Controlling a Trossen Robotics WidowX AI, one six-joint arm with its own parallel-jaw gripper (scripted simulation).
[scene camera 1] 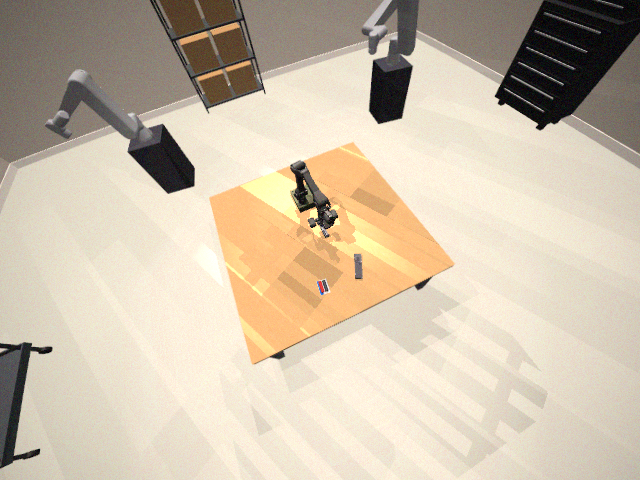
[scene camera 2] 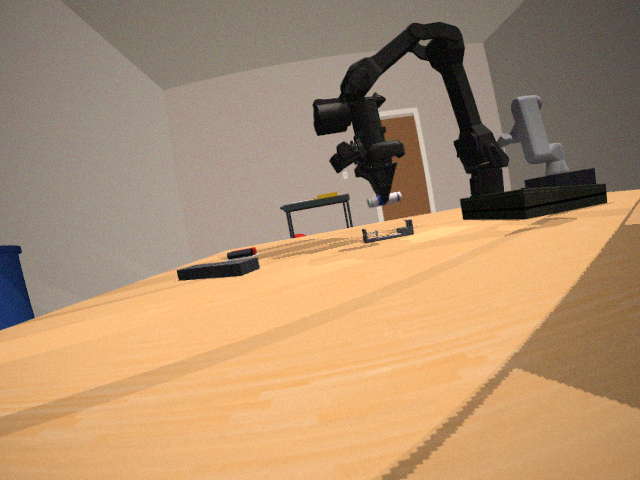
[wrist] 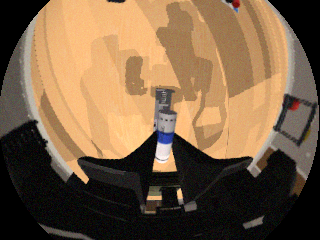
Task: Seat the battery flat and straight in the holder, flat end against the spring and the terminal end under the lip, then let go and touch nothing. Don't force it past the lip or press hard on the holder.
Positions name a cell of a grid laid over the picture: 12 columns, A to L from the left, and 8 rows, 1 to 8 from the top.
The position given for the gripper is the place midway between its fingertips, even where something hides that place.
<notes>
The gripper (scene camera 2: H4) holds a battery (wrist: G5).
The gripper shows as well in the wrist view (wrist: G5).
</notes>
